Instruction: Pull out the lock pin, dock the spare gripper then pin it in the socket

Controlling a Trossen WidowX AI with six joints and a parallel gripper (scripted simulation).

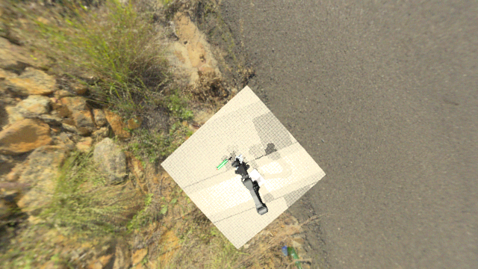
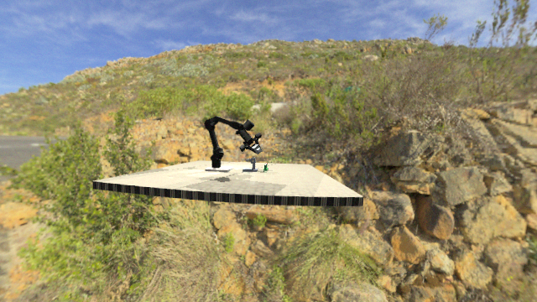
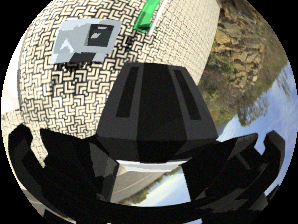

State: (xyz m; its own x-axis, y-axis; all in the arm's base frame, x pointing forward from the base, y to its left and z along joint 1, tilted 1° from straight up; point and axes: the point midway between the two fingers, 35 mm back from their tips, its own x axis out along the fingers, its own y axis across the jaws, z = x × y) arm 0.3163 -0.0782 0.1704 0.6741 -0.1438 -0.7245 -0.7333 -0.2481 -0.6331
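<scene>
Now: gripper tip 6 cm past the grey mount, 8 cm to the right of it and 11 cm above it. Also, from my gripper tip: green strip (5 cm ahead, 19 cm to the left, 14 cm below); spare gripper (1 cm behind, 1 cm above).
</scene>
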